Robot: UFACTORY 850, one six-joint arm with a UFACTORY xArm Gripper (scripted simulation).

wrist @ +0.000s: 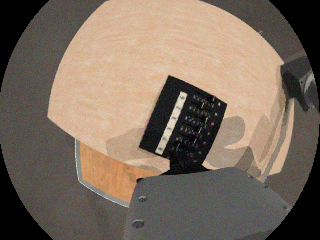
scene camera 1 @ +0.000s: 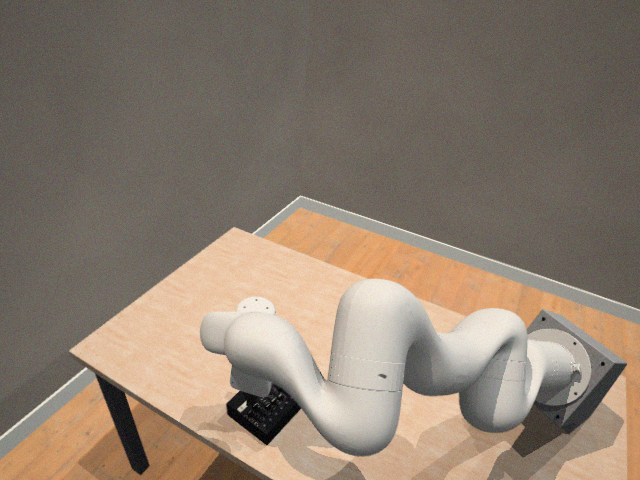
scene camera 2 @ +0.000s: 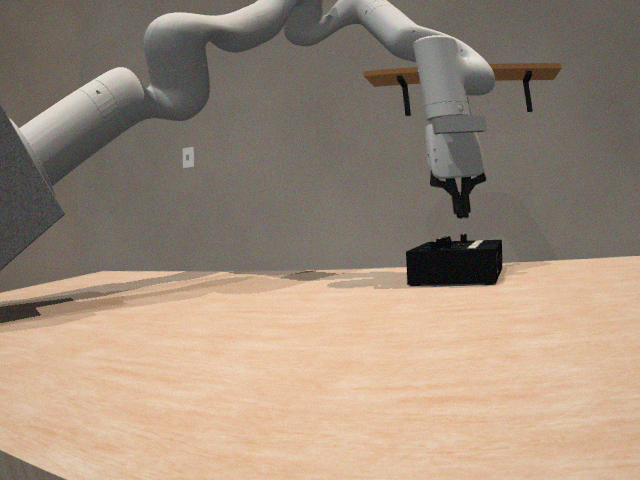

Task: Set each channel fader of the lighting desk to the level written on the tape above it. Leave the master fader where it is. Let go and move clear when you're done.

Path:
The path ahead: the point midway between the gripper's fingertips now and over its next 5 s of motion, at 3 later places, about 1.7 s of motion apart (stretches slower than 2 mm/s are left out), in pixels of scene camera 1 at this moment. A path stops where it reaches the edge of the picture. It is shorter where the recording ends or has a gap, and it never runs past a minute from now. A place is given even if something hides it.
My gripper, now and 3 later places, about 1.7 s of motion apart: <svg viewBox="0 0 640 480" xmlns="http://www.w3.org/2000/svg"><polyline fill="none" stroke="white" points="251,402 247,393 247,398 249,402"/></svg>

